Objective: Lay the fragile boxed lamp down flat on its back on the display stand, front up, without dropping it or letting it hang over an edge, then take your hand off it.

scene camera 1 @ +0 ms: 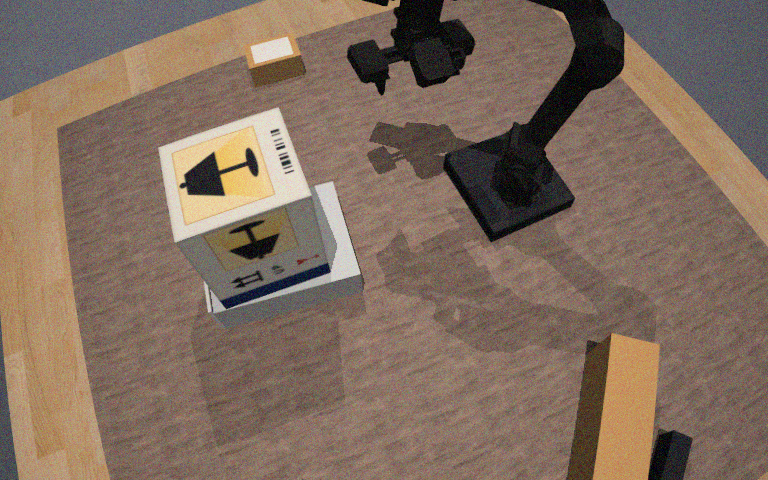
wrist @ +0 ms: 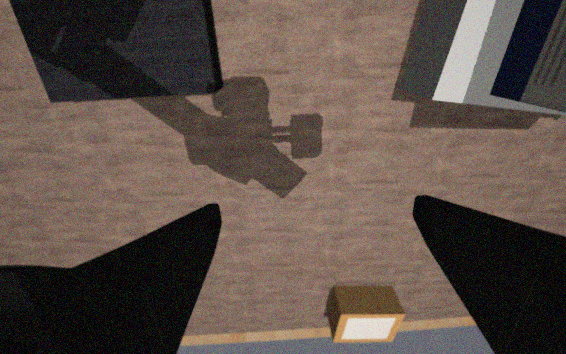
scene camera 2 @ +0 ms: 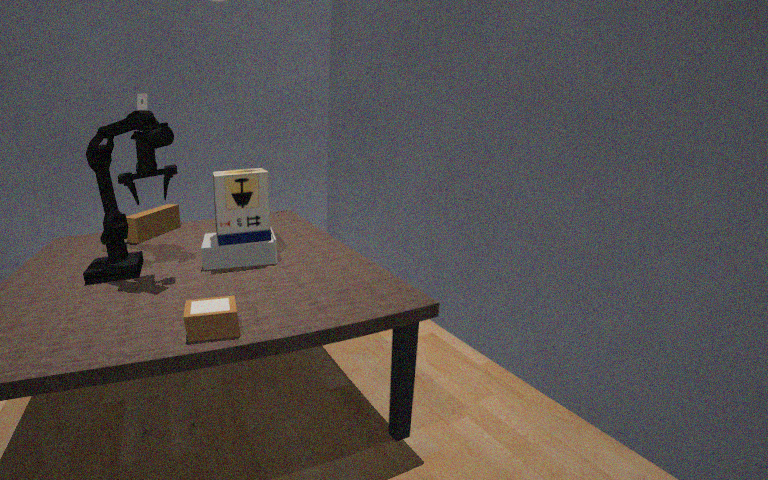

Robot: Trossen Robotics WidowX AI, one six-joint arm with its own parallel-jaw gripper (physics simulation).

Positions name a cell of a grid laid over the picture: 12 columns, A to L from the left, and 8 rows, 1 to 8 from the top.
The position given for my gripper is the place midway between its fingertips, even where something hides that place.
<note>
My gripper (scene camera 1: G2) is open and holds nothing. A boxed lamp (scene camera 1: D4) rests on a display stand (scene camera 1: F5).
The boxed lamp shows as well in the wrist view (wrist: L2) and in scene camera 2 (scene camera 2: D4). My gripper also shows in the wrist view (wrist: G5) and in scene camera 2 (scene camera 2: C4). The display stand shows as well in the wrist view (wrist: J2) and in scene camera 2 (scene camera 2: D5).
</note>
